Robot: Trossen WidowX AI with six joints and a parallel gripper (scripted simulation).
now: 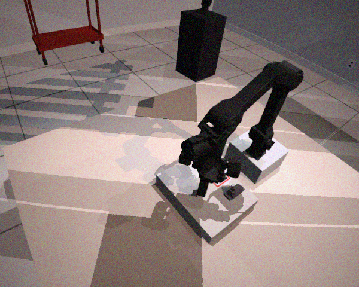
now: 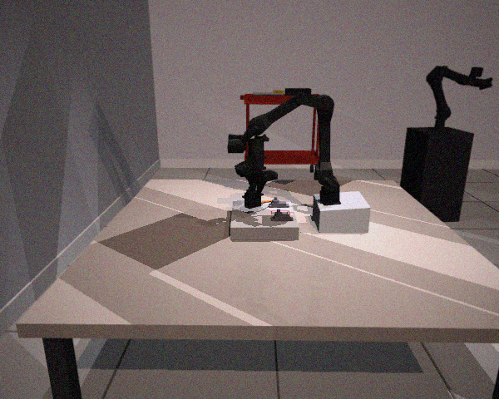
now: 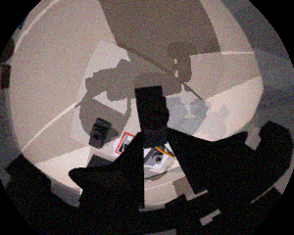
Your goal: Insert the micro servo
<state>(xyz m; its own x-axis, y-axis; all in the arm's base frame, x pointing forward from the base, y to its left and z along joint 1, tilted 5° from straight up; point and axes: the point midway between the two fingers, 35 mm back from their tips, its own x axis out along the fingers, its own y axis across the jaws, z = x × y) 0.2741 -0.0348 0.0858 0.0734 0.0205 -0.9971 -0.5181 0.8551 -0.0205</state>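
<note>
Now: gripper tip 10 cm above the white deck and 1 cm short of it.
</note>
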